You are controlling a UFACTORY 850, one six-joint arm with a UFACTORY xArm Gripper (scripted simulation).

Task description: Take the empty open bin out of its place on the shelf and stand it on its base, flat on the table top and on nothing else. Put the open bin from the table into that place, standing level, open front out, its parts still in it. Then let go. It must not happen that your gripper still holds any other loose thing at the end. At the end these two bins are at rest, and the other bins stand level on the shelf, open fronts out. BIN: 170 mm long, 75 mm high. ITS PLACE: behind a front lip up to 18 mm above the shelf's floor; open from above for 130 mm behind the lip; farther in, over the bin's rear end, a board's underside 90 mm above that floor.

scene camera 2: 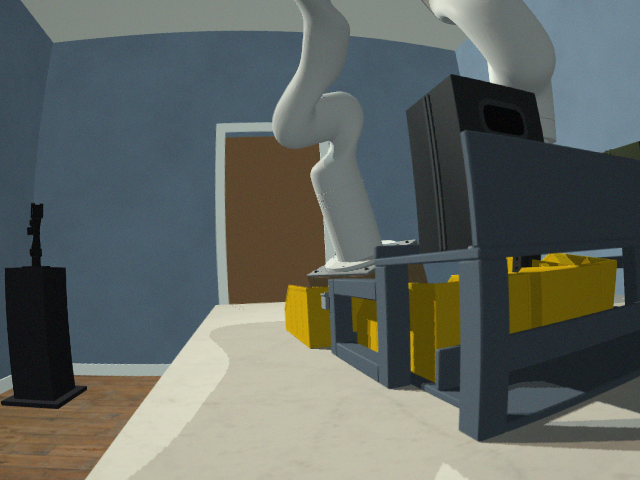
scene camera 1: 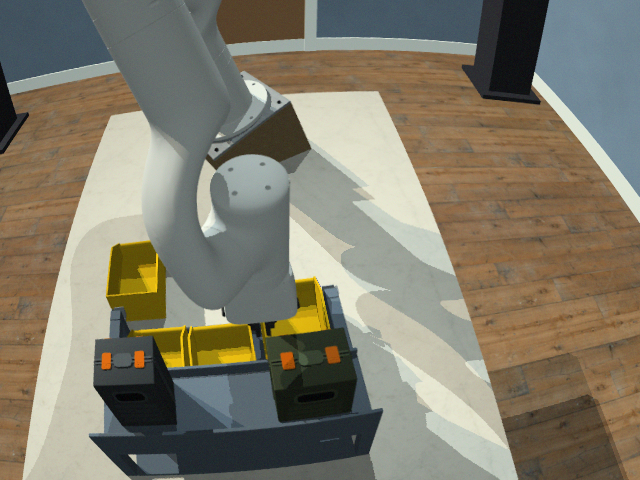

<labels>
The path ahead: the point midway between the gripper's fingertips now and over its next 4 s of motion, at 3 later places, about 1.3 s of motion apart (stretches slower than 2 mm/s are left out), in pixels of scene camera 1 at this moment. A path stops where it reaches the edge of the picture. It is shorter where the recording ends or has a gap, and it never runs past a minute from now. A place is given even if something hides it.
The gripper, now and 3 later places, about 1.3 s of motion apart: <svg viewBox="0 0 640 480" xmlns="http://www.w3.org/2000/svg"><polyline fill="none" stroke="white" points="262,328 260,311 257,290 261,279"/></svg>
</labels>
